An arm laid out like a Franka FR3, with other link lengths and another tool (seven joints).
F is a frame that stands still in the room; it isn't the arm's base.
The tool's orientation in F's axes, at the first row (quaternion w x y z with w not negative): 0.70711, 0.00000, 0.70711, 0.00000
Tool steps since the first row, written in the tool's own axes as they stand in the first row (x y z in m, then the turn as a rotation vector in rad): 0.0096, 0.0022, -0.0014, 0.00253, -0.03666, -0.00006; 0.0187, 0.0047, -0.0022, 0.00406, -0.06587, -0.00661; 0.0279, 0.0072, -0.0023, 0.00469, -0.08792, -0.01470; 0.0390, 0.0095, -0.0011, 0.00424, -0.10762, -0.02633; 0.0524, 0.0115, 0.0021, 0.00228, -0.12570, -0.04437; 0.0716, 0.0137, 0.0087, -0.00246, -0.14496, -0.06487; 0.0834, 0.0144, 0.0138, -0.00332, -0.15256, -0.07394; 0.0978, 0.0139, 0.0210, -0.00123, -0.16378, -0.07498; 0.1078, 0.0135, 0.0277, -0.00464, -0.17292, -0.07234; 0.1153, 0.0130, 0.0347, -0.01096, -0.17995, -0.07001
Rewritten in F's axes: -0.0014, 0.0022, -0.0096, -0.00006, -0.03666, -0.00253; -0.0022, 0.0047, -0.0187, -0.00661, -0.06587, -0.00406; -0.0023, 0.0072, -0.0279, -0.01470, -0.08792, -0.00469; -0.0011, 0.0095, -0.0390, -0.02633, -0.10762, -0.00424; 0.0021, 0.0115, -0.0524, -0.04437, -0.12570, -0.00228; 0.0087, 0.0137, -0.0716, -0.06487, -0.14496, 0.00246; 0.0138, 0.0144, -0.0834, -0.07394, -0.15256, 0.00332; 0.0210, 0.0139, -0.0978, -0.07498, -0.16378, 0.00123; 0.0277, 0.0135, -0.1078, -0.07234, -0.17292, 0.00464; 0.0347, 0.0130, -0.1153, -0.07001, -0.17995, 0.01096
